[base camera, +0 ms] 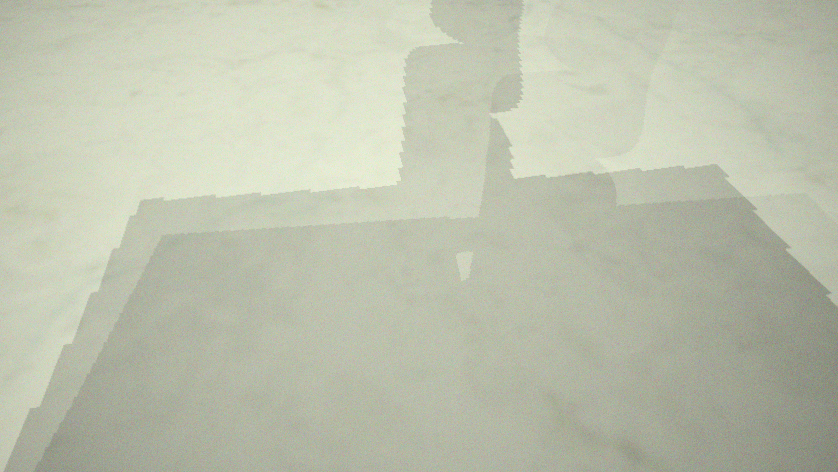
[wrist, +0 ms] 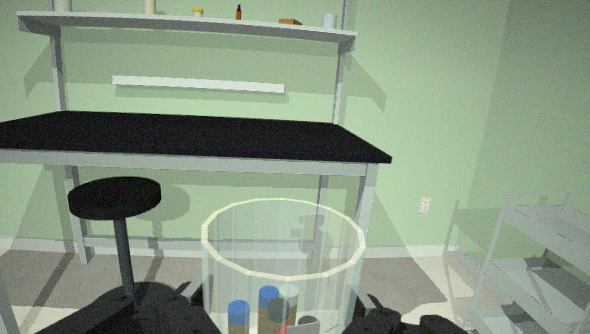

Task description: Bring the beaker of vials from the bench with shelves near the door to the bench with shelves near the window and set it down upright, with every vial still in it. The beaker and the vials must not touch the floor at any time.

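Observation:
My gripper (wrist: 278,297) is shut on the clear glass beaker (wrist: 218,277), one finger on each side, at the bottom of the wrist view. The beaker is upright, with its pale rim level. Several vials stand inside it, among them two with blue caps (wrist: 238,308) (wrist: 268,295) and others with grey or dark caps; their lower parts are cut off by the frame. A black-topped bench (wrist: 190,135) with a grey frame and a shelf (wrist: 180,22) above stands ahead against the green wall. No door or window shows beside it.
A black round stool (wrist: 115,197) stands in front of the bench, left of the beaker. A grey wheeled cart (wrist: 535,220) stands at the right. Small containers stand on the shelf. The base camera shows pale floor (base camera: 234,128) with shadows across it.

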